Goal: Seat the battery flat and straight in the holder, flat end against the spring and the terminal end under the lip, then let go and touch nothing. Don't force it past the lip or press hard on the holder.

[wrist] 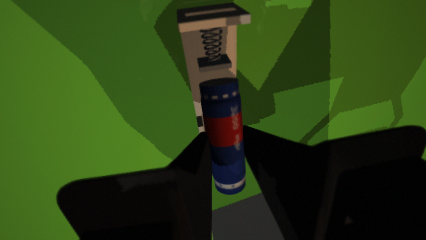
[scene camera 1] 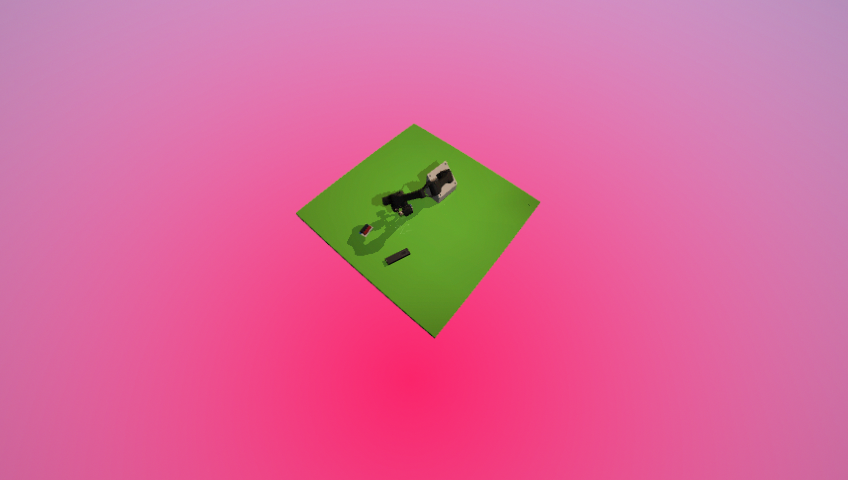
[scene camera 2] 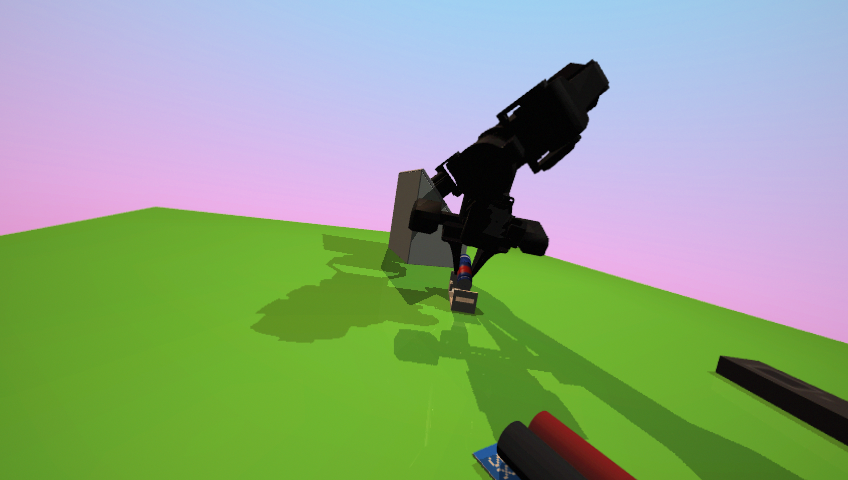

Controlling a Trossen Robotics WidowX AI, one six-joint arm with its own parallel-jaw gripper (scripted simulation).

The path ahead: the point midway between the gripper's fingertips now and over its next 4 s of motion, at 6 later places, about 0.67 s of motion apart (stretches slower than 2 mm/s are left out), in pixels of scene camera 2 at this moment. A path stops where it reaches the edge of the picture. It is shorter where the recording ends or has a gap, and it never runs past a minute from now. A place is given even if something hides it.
The gripper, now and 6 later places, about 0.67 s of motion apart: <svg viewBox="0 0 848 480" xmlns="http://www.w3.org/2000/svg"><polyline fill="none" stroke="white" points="463,274 462,277 462,280 463,282 462,284 461,286 460,288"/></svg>
